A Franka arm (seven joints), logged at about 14 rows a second.
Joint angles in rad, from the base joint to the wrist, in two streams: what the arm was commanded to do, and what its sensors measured. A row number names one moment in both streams.
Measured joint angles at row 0:
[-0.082, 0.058, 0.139, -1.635, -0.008, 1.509, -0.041]
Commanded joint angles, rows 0 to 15:
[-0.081, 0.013, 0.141, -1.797, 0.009, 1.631, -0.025]
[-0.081, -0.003, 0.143, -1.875, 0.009, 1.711, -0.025]
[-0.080, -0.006, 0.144, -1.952, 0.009, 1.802, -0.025]
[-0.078, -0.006, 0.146, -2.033, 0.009, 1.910, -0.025]
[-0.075, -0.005, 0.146, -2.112, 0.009, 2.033, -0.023]
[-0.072, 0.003, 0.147, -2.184, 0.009, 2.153, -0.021]
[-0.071, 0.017, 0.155, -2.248, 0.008, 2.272, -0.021]
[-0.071, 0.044, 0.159, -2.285, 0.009, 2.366, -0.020]
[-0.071, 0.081, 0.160, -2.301, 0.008, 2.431, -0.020]
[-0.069, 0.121, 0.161, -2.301, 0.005, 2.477, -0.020]
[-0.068, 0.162, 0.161, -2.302, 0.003, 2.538, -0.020]
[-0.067, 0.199, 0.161, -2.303, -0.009, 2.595, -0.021]
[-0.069, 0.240, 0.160, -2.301, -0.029, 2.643, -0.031]
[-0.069, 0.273, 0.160, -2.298, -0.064, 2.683, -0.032]
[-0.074, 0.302, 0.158, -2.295, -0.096, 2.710, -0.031]
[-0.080, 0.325, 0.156, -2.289, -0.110, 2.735, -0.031]
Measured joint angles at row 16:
[-0.070, 0.277, 0.157, -2.308, -0.068, 2.690, -0.036]
